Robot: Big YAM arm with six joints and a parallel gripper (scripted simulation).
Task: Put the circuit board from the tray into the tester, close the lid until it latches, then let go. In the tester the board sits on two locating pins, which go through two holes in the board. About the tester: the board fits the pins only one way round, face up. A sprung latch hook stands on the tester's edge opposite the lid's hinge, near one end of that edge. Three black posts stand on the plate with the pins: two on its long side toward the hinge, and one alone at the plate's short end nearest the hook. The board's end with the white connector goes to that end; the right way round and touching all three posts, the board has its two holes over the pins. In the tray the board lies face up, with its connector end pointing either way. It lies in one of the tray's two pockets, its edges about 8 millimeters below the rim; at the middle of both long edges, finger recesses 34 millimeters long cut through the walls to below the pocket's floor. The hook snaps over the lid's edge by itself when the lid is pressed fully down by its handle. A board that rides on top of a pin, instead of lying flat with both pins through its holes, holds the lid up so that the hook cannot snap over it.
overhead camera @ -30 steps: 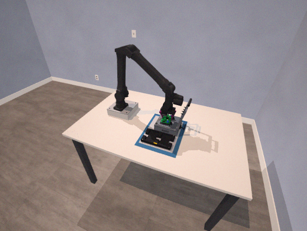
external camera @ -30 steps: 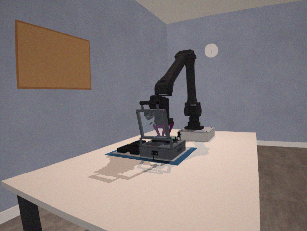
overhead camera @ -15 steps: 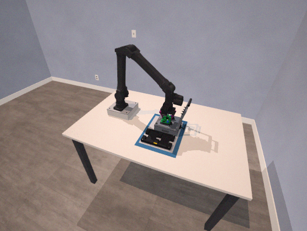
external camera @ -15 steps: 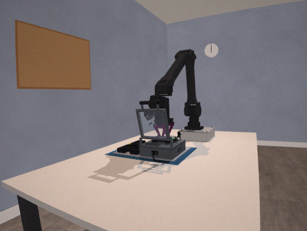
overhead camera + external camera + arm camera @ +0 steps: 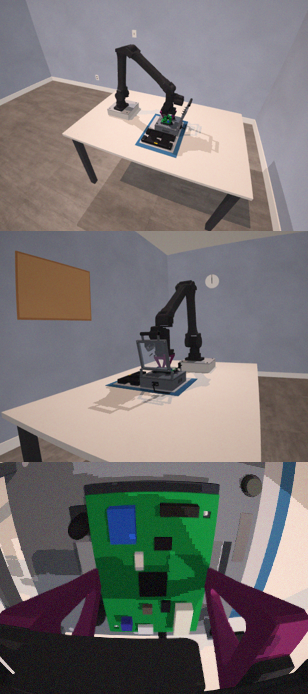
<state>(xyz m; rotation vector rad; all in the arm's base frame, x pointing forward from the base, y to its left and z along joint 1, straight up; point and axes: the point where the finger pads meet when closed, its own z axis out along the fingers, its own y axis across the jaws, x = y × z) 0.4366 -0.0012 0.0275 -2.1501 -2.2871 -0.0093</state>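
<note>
Right now the green circuit board is right at my hand. From my hand the other things lie so: clear lid (12 cm ahead, 1 cm to the left, 10 cm above); small latch hook (7 cm behind, 5 cm to the left).
</note>
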